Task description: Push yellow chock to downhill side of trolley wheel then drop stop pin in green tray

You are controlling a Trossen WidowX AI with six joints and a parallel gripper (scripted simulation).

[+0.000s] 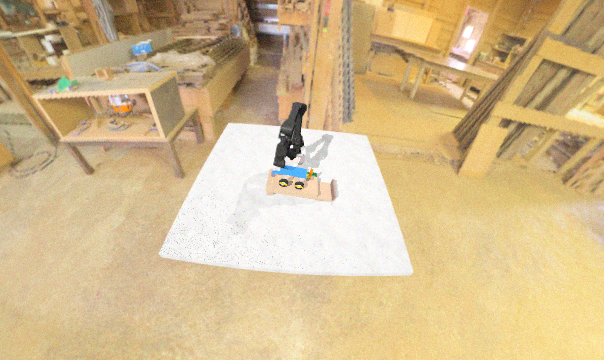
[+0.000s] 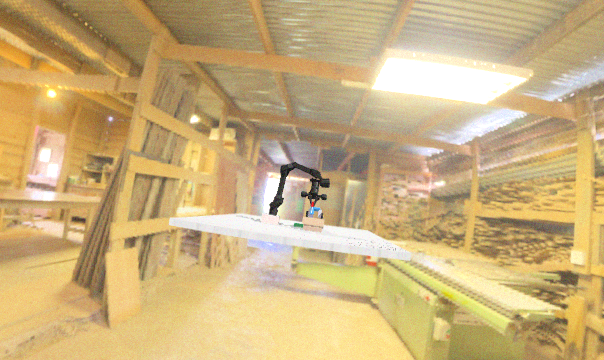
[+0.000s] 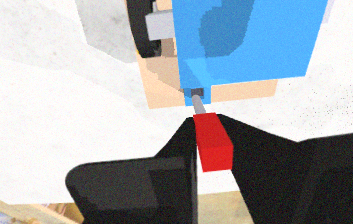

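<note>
Now: the green tray 70 mm behind my gripper tip, 220 mm to the left of it and 180 mm below it. From my gripper tip the other things lie so: red-headed stop pin (right at my gripper tip); then ramp (40 mm ahead, 100 mm to the left, 120 mm below); then blue trolley (40 mm ahead, 90 mm to the left, 50 mm below).
</note>
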